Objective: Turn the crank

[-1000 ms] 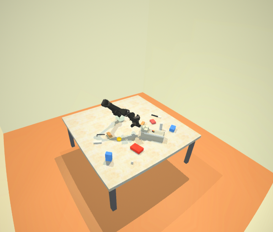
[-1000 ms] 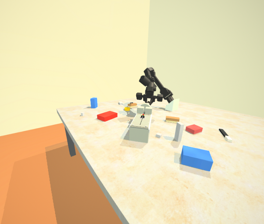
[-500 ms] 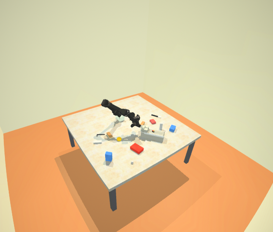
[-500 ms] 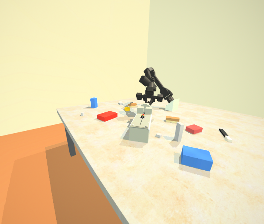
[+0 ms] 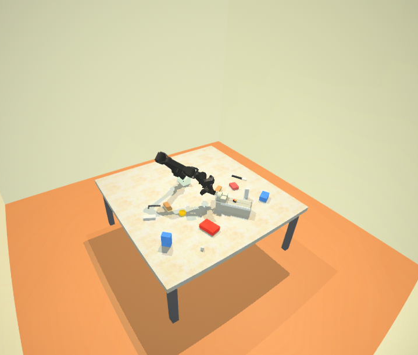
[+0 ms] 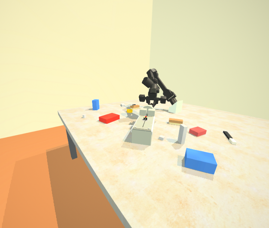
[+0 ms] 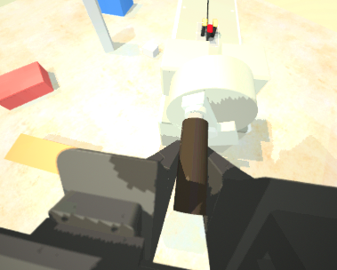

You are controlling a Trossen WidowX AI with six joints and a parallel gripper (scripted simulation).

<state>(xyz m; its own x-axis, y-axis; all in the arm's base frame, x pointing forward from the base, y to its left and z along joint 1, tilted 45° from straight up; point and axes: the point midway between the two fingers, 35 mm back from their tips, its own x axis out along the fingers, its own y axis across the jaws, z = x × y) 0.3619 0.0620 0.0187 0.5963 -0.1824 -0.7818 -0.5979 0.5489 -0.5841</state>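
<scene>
The crank lies 2 cm above my gripper tip and 1 cm to the right of it. Round my gripper tip: brown crank handle: 3 cm above, 1 cm to the right, 1 cm behind; then red pointer: 13 cm ahead, 8 cm to the left, 1 cm below; then yellow disc: 27 cm to the right, 8 cm below, 2 cm behind.
</scene>
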